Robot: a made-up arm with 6 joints.
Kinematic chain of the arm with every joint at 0, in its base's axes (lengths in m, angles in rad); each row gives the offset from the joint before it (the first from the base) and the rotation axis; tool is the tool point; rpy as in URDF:
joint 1: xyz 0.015 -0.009 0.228 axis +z
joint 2: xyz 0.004 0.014 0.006 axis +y
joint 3: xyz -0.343 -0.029 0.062 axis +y
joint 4: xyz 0.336 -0.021 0.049 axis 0.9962 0 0.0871
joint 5: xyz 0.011 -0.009 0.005 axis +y
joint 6: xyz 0.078 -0.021 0.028 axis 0.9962 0 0.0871
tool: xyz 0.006 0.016 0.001 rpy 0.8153 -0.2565 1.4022
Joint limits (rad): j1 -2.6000..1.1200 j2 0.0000..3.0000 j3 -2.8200..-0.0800 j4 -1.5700..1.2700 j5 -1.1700..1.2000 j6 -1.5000..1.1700
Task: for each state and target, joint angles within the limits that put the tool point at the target. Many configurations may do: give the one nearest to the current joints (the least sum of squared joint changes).
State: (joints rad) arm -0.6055 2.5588 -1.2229 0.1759 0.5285 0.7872
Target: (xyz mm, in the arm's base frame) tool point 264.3 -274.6 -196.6
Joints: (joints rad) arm -0.6698 2.9306 -1.2723 0.1713 0.4985 0.7971
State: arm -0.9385 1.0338 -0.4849 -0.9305 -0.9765 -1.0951
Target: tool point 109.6 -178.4 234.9
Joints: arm -1.2355 1.3372 -0.0800 -1.3814 -0.8694 -1.0129
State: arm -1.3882 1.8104 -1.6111 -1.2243 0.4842 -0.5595
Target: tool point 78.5 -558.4 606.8
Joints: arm -1.3402 1.7241 -1.6749 -1.2290 0.4735 -0.5588
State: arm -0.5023 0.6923 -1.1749 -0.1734 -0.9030 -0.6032
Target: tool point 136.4 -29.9 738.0
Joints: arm -0.0653 0.7373 -1.0003 -0.4732 -0.9661 -0.5636
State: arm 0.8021 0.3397 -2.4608 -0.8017 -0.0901 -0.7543
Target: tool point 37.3 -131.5 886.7
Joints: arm 1.1200 0.6114 -1.7356 -0.8082 0.5481 -0.8828
